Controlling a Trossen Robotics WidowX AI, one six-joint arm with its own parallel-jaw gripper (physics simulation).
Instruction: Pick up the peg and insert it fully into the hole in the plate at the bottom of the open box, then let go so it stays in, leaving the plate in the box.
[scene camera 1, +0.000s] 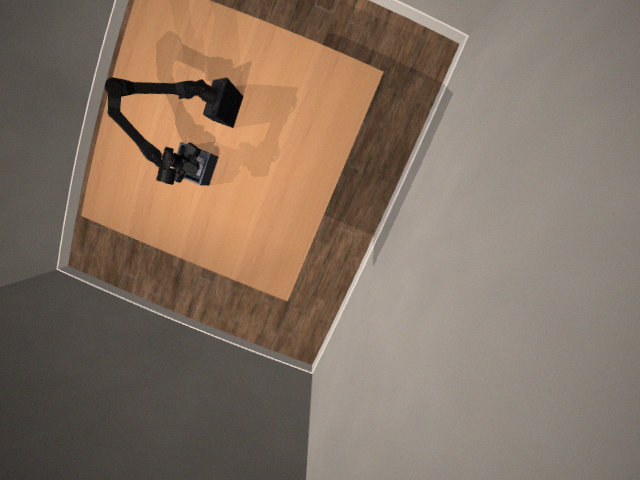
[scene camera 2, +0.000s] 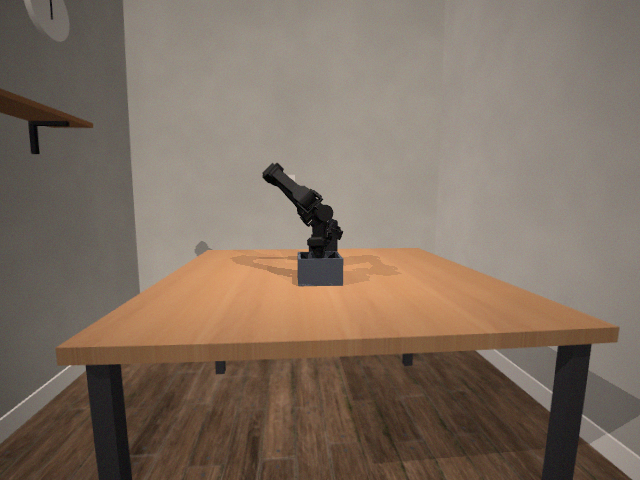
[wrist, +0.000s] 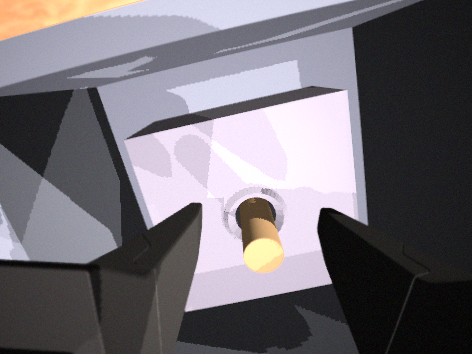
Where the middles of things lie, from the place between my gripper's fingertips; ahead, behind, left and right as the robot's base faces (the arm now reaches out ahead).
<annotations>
I see my gripper 1 cm to the left of the grey box (scene camera 2: 328, 271) and 2 cm above it. From my hand the other things lie so: tan round peg (wrist: 262, 250) (1 cm to the right, 2 cm below); then pale square plate (wrist: 294, 149) (1 cm to the right, 4 cm below).
</annotations>
